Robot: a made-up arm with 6 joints.
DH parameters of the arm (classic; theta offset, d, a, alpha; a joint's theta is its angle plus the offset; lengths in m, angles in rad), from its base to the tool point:
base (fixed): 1.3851 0 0.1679 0
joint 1: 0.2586 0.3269 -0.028 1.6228
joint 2: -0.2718 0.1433 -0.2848 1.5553
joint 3: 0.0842 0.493 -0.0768 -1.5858
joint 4: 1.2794 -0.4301 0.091 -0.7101
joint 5: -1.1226 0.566 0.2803 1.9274
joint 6: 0.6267 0 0.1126 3.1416
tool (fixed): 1.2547 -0.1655 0 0
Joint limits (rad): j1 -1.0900..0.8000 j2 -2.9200..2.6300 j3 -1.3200..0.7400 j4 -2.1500..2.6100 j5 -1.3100..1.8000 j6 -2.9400..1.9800
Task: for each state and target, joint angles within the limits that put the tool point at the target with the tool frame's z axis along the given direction. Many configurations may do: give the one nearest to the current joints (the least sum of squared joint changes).
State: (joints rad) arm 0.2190 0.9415 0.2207 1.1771 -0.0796 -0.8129
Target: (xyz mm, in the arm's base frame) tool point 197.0 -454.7 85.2 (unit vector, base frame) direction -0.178 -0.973 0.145
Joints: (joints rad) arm -0.3779 0.1963 -0.4080 0.8723 0.4267 -1.2061
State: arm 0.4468 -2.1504 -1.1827 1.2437 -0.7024 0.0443
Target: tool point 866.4 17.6 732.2 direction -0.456 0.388 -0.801
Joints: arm 0.7447 -1.5060 -1.2738 0.2629 -1.0977 -0.4656
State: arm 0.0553 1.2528 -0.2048 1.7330 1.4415 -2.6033
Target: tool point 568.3 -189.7 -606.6 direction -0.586 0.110 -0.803
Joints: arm 0.5008 0.5463 -0.6700 1.7172 1.6752 -2.2129
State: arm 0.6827 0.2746 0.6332 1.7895 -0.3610 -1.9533
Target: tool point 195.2 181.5 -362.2 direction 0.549 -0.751 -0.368
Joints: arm 0.7990 0.6841 0.4159 1.6426 -0.4939 -2.5825
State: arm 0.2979 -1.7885 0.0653 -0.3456 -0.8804 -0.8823
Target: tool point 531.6 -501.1 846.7 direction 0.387 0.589 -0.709
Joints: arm 0.1800 -1.0486 -0.3127 -0.4012 -1.3100 -0.7358
